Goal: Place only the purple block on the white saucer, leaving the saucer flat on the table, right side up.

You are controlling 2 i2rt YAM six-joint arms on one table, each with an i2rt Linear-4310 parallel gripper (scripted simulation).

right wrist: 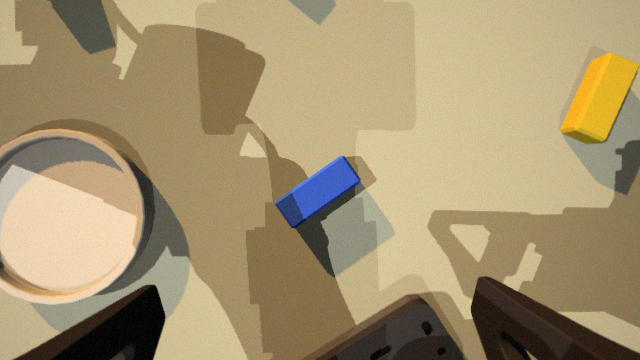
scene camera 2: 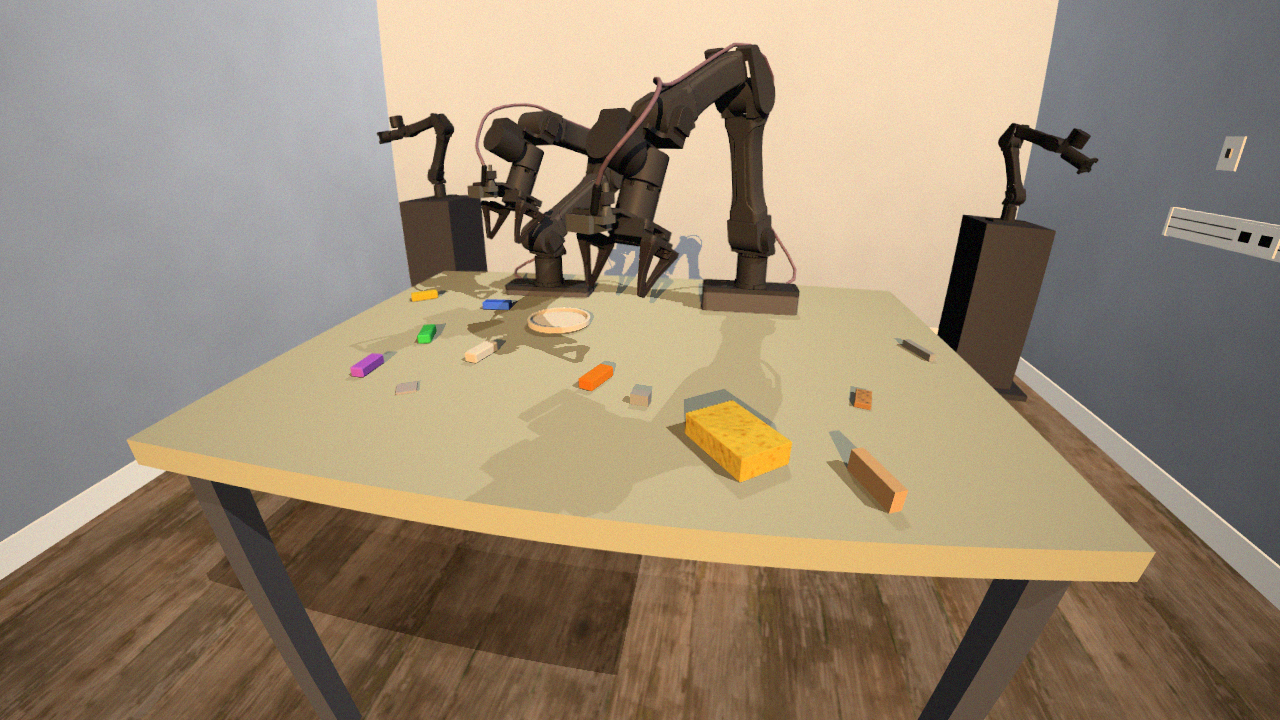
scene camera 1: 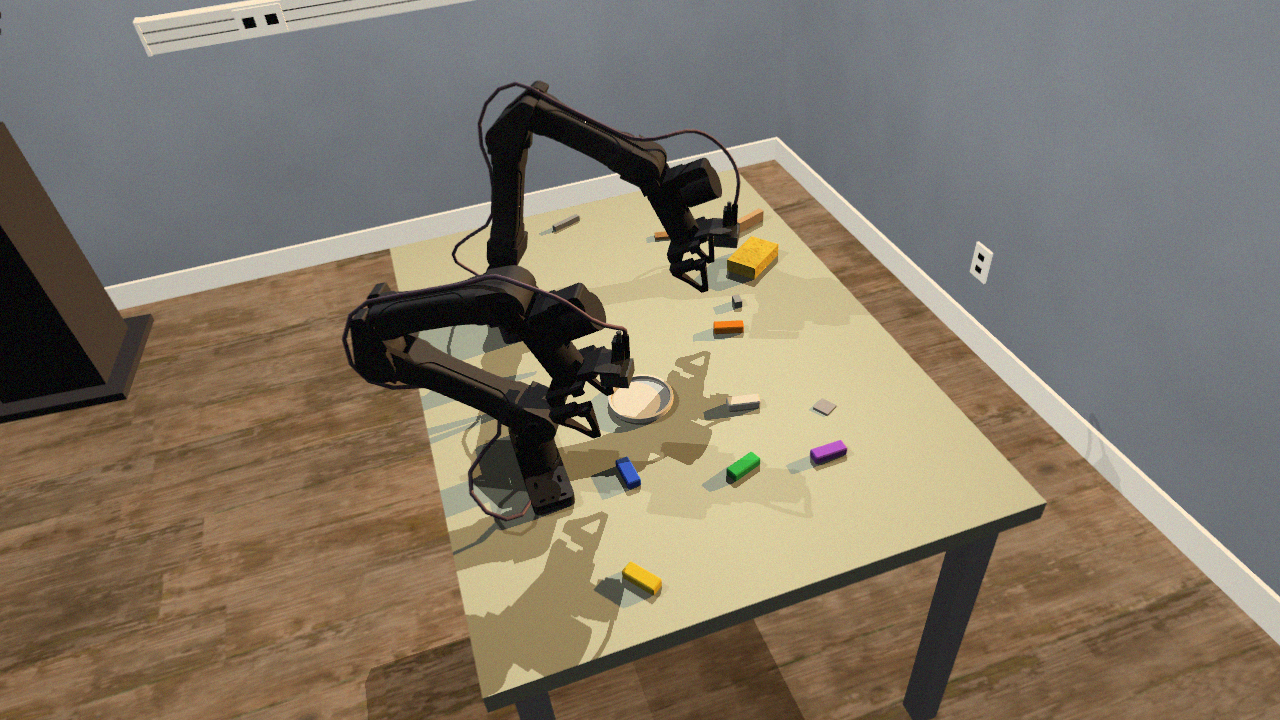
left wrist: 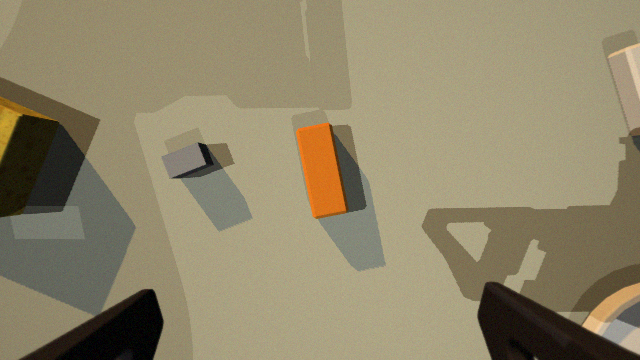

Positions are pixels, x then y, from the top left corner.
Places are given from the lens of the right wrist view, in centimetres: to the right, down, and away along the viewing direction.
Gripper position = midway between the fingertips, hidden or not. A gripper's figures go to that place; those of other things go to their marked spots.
my right gripper [right wrist: 318,296]: 0, 4, 10
yellow block [right wrist: 600,96]: 19, -6, 22
